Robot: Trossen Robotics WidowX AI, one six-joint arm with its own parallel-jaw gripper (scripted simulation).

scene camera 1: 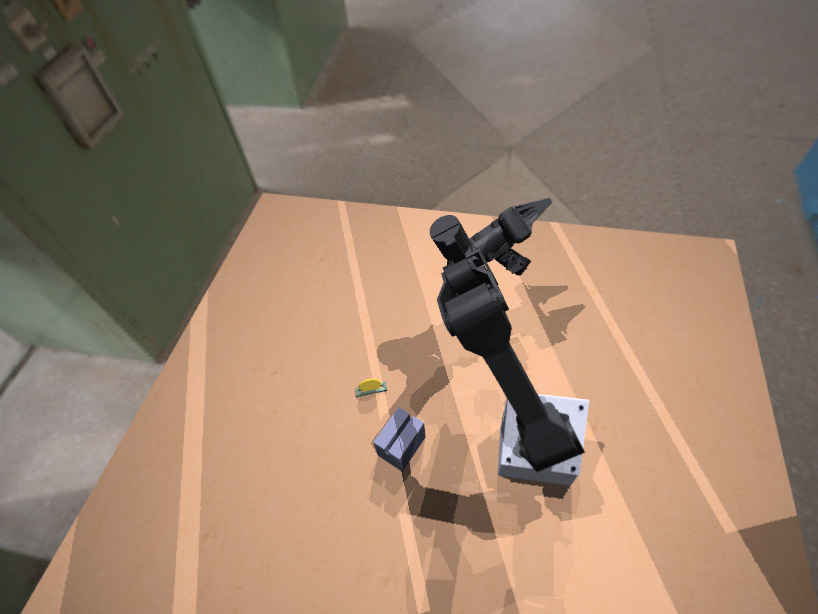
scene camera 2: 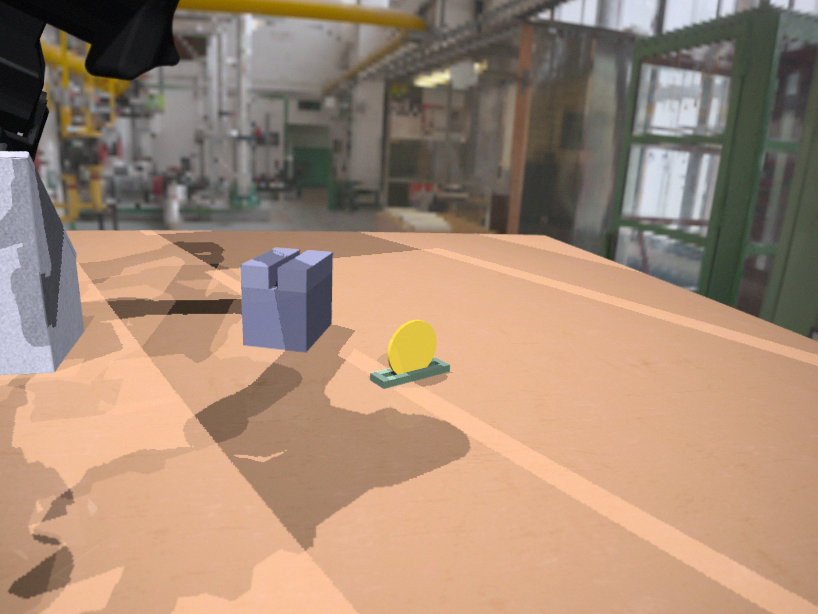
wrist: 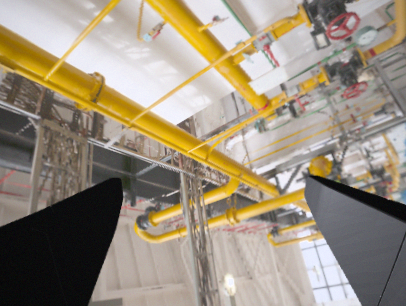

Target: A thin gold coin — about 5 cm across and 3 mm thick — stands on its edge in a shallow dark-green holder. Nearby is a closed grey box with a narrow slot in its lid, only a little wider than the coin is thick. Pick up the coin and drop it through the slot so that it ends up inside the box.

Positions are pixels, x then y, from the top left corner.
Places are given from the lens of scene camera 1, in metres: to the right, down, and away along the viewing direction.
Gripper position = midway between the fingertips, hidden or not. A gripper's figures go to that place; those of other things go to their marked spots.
gripper [scene camera 1: 545, 203]: 0.26, -0.19, 0.92
grey box [scene camera 1: 414, 427]: 0.01, 0.23, 0.93
